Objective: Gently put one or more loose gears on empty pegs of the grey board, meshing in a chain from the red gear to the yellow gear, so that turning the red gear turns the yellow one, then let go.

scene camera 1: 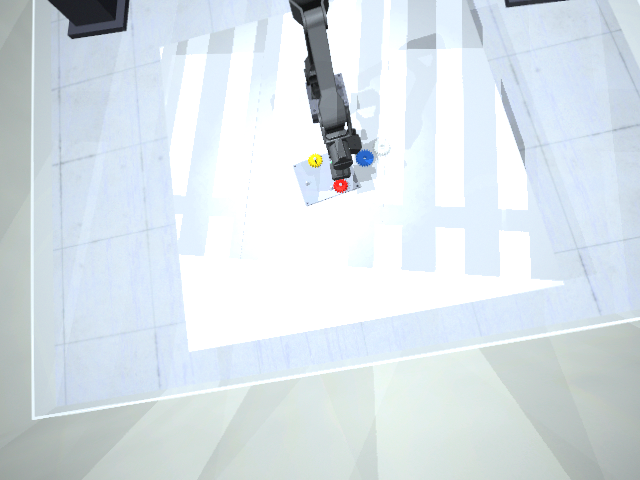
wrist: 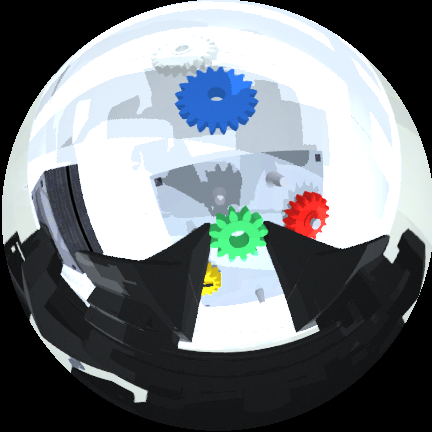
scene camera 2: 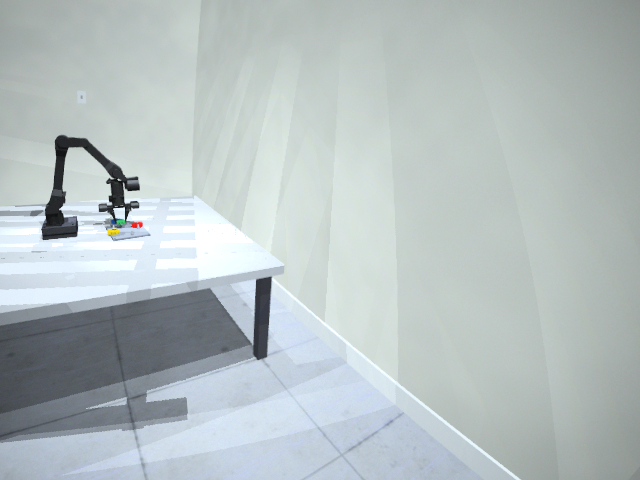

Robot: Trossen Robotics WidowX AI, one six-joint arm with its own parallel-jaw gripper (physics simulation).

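Where they show: gripper, fingertip midpoint: [wrist: 236, 227] [scene camera 2: 120, 223]; arm's base at its link origin: [wrist: 49, 240] [scene camera 2: 55, 223].
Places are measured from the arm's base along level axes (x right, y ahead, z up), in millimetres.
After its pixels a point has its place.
Note:
My gripper [scene camera 2: 120, 220] @[x -50, y 283, z -25 mm] [wrist: 236, 227] @[x -50, y 283, z -25 mm] is shut on the green gear [scene camera 2: 120, 222] @[x -31, y 283, z -16 mm] [wrist: 224, 239] @[x -47, y 274, z -12 mm], held flat above the grey board [scene camera 1: 310, 195] @[x 56, y 386, z -48 mm] [scene camera 2: 129, 236] @[x 91, y 329, z -48 mm] [wrist: 306, 172] @[x -101, y 351, z -48 mm]. In scene camera 1 the arm hides the fingers. The red gear [scene camera 1: 336, 187] @[x -42, y 369, z -32 mm] [scene camera 2: 136, 224] @[x -41, y 357, z -33 mm] [wrist: 301, 214] @[x -63, y 344, z -33 mm] sits on a board peg. The yellow gear [scene camera 1: 311, 161] @[x 45, y 261, z -32 mm] [scene camera 2: 113, 231] @[x 51, y 257, z -33 mm] [wrist: 215, 280] @[x 24, y 273, z -34 mm] is at the board's opposite side, partly behind a finger in the wrist view. Bare pegs [wrist: 274, 179] @[x -89, y 309, z -33 mm] [wrist: 219, 196] @[x -72, y 268, z -27 mm] [wrist: 260, 295] @[x 62, y 339, z -36 mm] show. The blue gear [scene camera 1: 360, 159] @[x -136, y 266, z -38 mm] [wrist: 197, 105] @[x -140, y 246, z -39 mm] and white gear [scene camera 1: 377, 148] @[x -201, y 227, z -41 mm] [wrist: 199, 54] @[x -204, y 239, z -41 mm] lie off the board.
The arm [scene camera 1: 330, 105] @[x -39, y 273, z 266 mm] [scene camera 2: 93, 152] @[x -5, y 190, z 320 mm] reaches over the board from its dark base [scene camera 2: 59, 228] @[x 45, y 27, z -9 mm]. The blue and white gears lie close together beside the board. Strong light and shadow stripes cross the white table [scene camera 1: 289, 294] @[x 146, y 744, z -56 mm] [scene camera 2: 222, 258] @[x 402, y 704, z -56 mm].

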